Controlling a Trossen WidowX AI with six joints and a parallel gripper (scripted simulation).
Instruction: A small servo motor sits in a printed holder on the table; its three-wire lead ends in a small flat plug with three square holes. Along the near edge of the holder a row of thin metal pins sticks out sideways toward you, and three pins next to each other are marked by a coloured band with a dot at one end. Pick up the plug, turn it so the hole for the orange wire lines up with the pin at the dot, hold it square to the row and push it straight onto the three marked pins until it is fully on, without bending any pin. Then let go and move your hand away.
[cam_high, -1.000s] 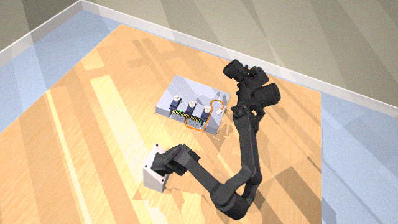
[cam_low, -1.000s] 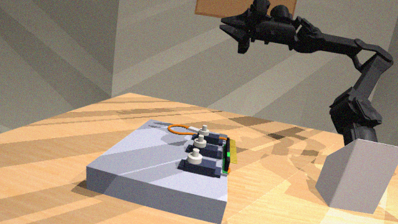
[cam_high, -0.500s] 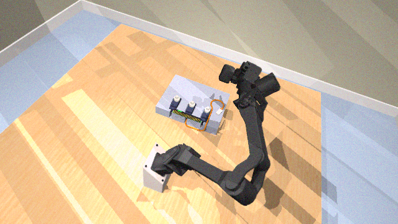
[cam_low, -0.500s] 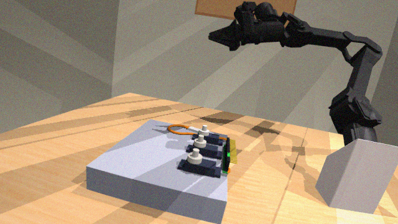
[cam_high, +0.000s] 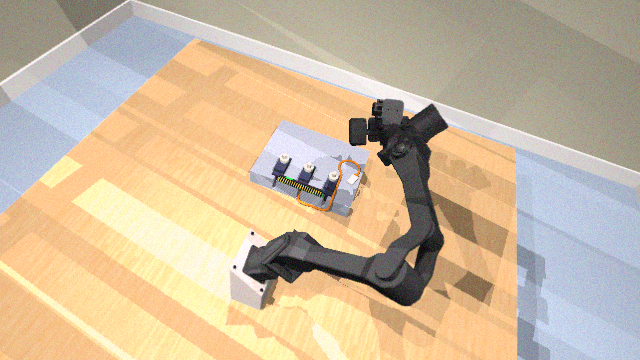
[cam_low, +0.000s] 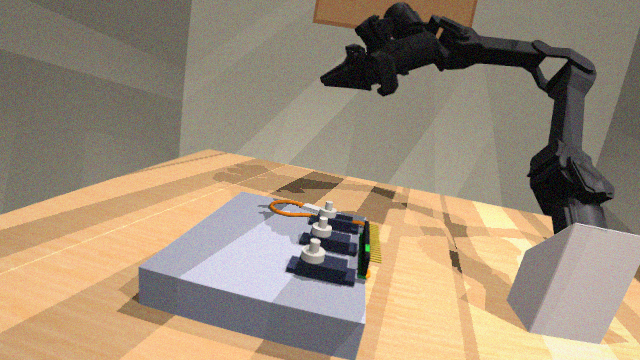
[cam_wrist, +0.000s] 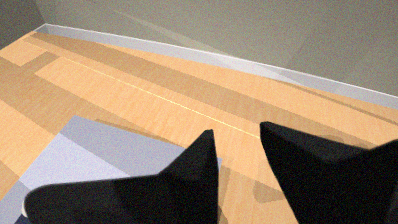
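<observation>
My gripper tip is now 100 mm past the dark dot, 190 mm to the right of it and 200 mm above it. The rest, counted from my gripper tip: grey holder 60 mm ahead, 150 mm to the left, 250 mm below; green band 100 mm behind, 200 mm to the left, 200 mm below.
</observation>
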